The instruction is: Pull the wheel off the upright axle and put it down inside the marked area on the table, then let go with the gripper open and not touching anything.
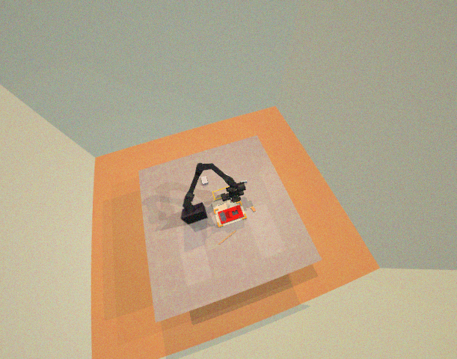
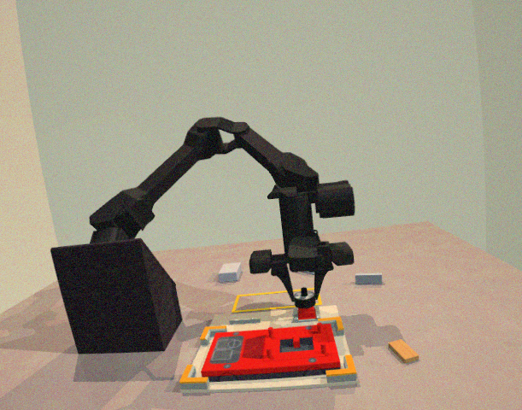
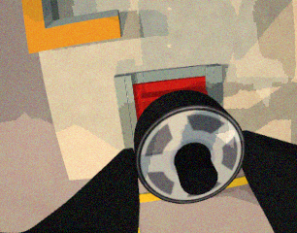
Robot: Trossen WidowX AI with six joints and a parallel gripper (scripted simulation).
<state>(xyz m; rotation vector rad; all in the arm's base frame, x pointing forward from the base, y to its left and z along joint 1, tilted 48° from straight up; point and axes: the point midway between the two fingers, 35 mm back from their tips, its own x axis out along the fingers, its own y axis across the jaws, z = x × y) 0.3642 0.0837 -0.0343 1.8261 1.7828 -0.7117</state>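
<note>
My gripper tip is now right at the wheel. Round my gripper tip: black axle (10 mm to the right).
</note>
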